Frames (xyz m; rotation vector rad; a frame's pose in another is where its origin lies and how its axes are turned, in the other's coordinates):
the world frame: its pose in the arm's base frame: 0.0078 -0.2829 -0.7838 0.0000 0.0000 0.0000
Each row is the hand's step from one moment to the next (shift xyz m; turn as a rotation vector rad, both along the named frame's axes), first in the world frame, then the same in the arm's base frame.
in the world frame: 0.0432 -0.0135 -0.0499 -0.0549 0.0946 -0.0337
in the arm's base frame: 0.0432 -0.0135 -0.0499 -0.0549 0.0946 -0.0337
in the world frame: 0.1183 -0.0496 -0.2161 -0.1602 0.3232 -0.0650
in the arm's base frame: 0.1183 -0.0496 -0.2161 -0.1602 0.3232 -0.0650
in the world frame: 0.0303 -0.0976 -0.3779 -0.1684 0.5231 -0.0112
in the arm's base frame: 0.0303 -0.0976 -0.3779 -0.1684 0.5231 -0.0112
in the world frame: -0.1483 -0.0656 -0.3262 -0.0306 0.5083 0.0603
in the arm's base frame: -0.1483 -0.0656 -0.3262 -0.0306 0.5083 0.0603
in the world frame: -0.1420 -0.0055 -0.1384 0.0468 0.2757 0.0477
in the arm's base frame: -0.1420 -0.0055 -0.1384 0.0468 0.2757 0.0477
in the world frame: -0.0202 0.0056 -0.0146 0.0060 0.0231 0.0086
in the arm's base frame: -0.0202 0.0056 -0.0146 0.0060 0.0231 0.0086
